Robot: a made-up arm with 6 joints.
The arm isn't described. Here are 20 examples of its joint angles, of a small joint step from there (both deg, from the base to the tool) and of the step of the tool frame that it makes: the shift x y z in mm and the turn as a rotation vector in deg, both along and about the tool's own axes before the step.
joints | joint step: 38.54 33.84 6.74 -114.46 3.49 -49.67 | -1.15 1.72 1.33 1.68 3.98 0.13
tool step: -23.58 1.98 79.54 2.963 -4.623 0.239
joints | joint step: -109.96 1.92 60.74 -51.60 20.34 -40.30 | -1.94 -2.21 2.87 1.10 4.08 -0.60
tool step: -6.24 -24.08 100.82 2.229 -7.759 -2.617
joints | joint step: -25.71 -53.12 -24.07 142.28 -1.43 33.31 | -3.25 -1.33 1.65 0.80 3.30 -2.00
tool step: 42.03 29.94 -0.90 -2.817 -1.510 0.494
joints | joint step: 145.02 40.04 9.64 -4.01 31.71 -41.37 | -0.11 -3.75 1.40 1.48 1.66 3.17
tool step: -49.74 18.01 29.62 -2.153 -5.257 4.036
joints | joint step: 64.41 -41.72 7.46 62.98 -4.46 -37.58 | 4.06 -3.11 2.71 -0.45 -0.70 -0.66
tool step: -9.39 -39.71 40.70 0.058 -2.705 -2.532
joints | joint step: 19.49 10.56 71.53 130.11 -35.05 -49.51 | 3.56 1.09 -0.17 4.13 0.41 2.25
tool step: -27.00 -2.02 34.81 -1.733 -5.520 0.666
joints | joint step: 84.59 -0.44 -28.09 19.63 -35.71 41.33 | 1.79 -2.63 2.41 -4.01 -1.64 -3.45
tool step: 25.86 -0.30 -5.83 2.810 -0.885 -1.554
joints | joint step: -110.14 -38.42 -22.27 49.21 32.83 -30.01 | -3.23 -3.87 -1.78 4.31 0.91 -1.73
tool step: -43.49 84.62 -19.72 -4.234 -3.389 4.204
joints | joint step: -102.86 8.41 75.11 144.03 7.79 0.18 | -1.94 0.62 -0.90 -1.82 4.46 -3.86
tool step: 24.85 -14.80 22.14 0.024 -2.542 -5.075
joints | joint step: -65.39 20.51 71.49 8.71 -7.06 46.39 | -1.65 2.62 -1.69 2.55 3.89 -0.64
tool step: 11.52 0.86 -13.50 -3.103 1.268 -3.364
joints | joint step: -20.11 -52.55 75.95 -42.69 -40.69 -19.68 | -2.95 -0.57 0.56 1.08 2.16 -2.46
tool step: 26.83 -28.98 28.19 -2.278 -4.193 -5.894
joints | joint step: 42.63 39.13 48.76 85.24 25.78 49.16 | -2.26 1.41 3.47 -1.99 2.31 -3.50
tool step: 24.38 -20.31 -29.32 4.929 1.037 -6.595
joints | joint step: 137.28 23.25 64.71 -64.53 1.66 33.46 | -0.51 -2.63 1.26 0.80 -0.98 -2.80
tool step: 26.99 17.75 1.38 -1.058 0.438 -0.438
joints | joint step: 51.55 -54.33 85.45 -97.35 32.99 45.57 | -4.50 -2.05 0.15 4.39 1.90 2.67
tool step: -15.78 37.79 -18.72 -8.591 1.562 6.333
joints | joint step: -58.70 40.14 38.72 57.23 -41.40 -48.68 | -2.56 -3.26 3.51 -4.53 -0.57 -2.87
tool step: 57.16 -57.38 20.83 5.453 3.304 -4.620
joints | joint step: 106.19 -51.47 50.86 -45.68 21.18 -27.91 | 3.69 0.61 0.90 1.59 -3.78 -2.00
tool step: -5.23 18.22 -12.01 1.499 4.206 1.376
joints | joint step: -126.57 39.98 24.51 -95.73 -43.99 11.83 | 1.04 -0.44 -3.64 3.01 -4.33 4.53
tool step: -10.33 -42.19 -54.86 3.294 6.753 1.206
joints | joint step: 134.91 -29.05 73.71 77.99 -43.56 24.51 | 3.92 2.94 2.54 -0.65 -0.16 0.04
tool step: 1.22 -1.82 -20.48 2.760 -0.218 3.927
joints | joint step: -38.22 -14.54 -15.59 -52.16 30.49 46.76 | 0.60 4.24 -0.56 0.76 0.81 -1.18
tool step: 2.47 -4.01 16.47 1.113 -2.686 -1.935
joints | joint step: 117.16 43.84 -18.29 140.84 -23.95 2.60 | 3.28 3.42 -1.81 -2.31 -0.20 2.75
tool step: -60.73 -11.96 50.24 4.202 -4.782 3.287
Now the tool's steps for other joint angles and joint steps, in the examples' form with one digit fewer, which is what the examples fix.
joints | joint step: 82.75 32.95 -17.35 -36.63 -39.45 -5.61 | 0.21 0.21 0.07 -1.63 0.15 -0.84
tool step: 1.1 2.4 7.1 1.46 -0.38 0.14
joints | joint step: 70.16 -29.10 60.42 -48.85 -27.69 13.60 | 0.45 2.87 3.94 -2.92 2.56 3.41
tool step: -71.8 -29.1 69.2 2.17 -8.01 1.39
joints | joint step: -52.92 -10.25 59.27 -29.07 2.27 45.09 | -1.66 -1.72 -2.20 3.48 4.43 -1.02
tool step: 31.2 31.6 -14.9 -7.73 2.98 -0.75
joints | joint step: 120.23 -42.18 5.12 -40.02 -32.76 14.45 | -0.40 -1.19 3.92 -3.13 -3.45 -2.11
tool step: -7.4 -13.5 38.8 3.83 -2.50 -0.70
